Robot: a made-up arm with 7 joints. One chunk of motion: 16 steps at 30 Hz.
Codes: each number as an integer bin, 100 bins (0 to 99) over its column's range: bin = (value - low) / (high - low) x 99, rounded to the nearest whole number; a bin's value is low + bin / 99 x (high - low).
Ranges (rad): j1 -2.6..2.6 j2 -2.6..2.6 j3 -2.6..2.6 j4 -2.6..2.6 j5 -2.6..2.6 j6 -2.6..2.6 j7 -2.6..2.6
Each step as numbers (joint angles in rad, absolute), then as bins.
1 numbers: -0.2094 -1.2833 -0.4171 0.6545 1.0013 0.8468 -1.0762
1 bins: 46 25 42 62 69 66 29
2 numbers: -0.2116 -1.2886 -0.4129 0.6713 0.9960 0.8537 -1.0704
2 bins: 45 25 42 62 68 66 29
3 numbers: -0.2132 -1.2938 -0.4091 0.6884 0.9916 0.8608 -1.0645
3 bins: 45 25 42 63 68 66 29
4 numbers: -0.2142 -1.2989 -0.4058 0.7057 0.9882 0.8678 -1.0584
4 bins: 45 25 42 63 68 66 29
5 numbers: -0.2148 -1.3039 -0.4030 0.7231 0.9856 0.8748 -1.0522
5 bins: 45 25 42 63 68 66 29
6 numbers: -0.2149 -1.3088 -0.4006 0.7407 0.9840 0.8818 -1.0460
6 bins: 45 25 42 64 68 66 30
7 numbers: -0.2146 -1.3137 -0.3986 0.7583 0.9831 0.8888 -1.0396
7 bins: 45 24 42 64 68 66 30
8 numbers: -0.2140 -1.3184 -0.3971 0.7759 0.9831 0.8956 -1.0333
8 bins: 45 24 42 64 68 67 30
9 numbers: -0.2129 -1.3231 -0.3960 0.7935 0.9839 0.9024 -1.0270
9 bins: 45 24 42 65 68 67 30
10 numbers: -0.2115 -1.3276 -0.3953 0.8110 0.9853 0.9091 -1.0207
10 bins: 45 24 42 65 68 67 30
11 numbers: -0.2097 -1.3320 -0.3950 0.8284 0.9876 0.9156 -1.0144
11 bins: 46 24 42 65 68 67 30
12 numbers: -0.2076 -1.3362 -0.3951 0.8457 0.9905 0.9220 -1.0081
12 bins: 46 24 42 66 68 67 30
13 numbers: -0.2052 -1.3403 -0.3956 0.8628 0.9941 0.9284 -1.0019
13 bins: 46 24 42 66 68 67 30
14 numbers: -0.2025 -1.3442 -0.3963 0.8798 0.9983 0.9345 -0.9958
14 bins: 46 24 42 66 69 67 31
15 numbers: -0.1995 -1.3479 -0.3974 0.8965 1.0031 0.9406 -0.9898
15 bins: 46 24 42 67 69 67 31
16 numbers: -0.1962 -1.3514 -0.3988 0.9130 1.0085 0.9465 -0.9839
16 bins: 46 24 42 67 69 68 31
